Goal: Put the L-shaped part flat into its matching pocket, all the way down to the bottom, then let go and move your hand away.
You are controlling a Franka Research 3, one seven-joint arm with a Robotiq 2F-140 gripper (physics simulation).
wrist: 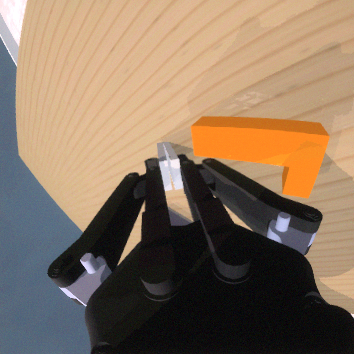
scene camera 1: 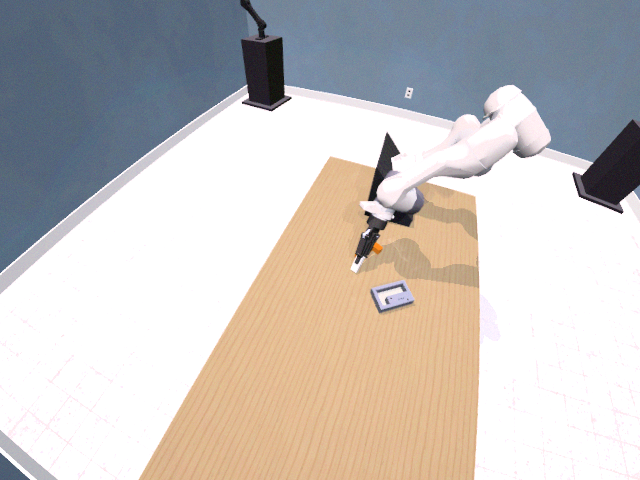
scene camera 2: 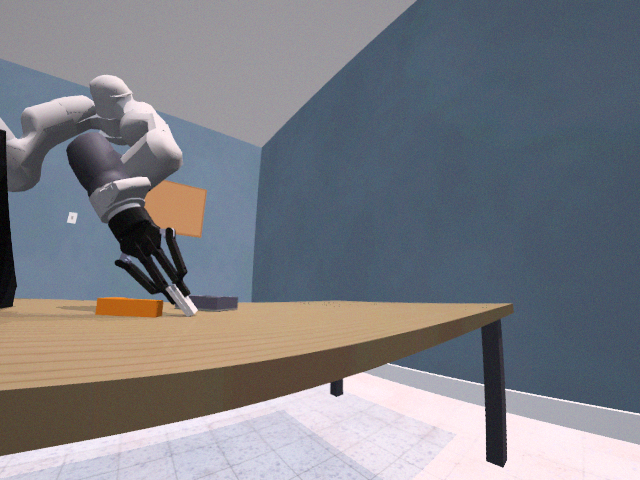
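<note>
The orange L-shaped part (scene camera 1: pixel 377 248) (scene camera 2: pixel 129 307) (wrist: pixel 250 144) lies flat on the table, beside the gripper; in scene camera 1 the gripper partly hides it. My gripper (scene camera 1: pixel 355 266) (scene camera 2: pixel 181 300) (wrist: pixel 164 152) is shut with its pale fingertips together and nothing between them. It is tilted, with its tips low over the table, a short way from the short end of the part's long arm. The grey-blue pocket block (scene camera 1: pixel 375 299) (scene camera 2: pixel 219 303) lies on the table apart from both; its pocket shows a pale floor in scene camera 1.
The wooden table (scene camera 1: pixel 330 372) (scene camera 2: pixel 289 341) (wrist: pixel 90 90) carries these things. A dark upright panel (scene camera 1: pixel 381 167) stands behind the gripper by the arm's wrist. Dark pedestals (scene camera 1: pixel 264 72) (scene camera 1: pixel 610 170) stand on the floor away from the table.
</note>
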